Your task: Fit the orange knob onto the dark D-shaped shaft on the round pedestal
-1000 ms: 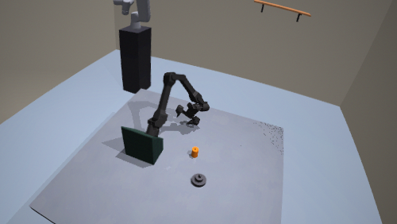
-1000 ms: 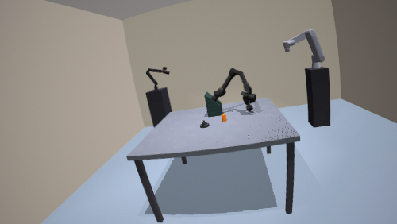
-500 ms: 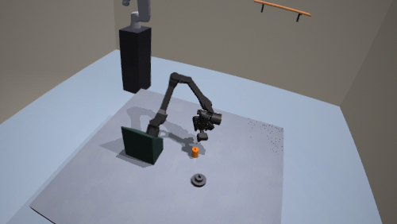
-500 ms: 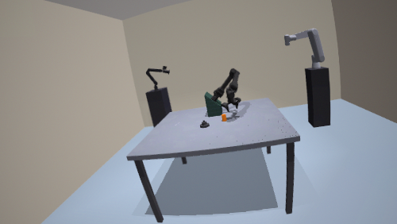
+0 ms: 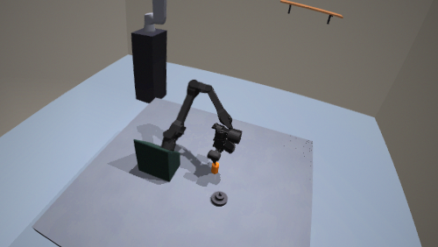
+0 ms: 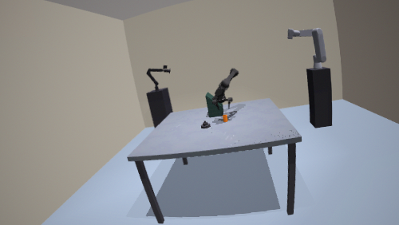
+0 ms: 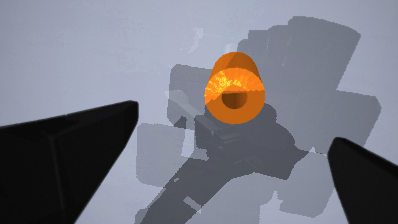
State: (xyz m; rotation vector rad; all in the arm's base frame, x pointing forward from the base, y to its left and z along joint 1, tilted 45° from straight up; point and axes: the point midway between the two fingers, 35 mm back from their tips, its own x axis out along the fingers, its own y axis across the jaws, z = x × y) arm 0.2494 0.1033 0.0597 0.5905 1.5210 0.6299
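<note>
My gripper tip is now 80 mm above the orange knob. Round my gripper tip: pedestal (180 mm to the right, 90 mm ahead, 80 mm below).
</note>
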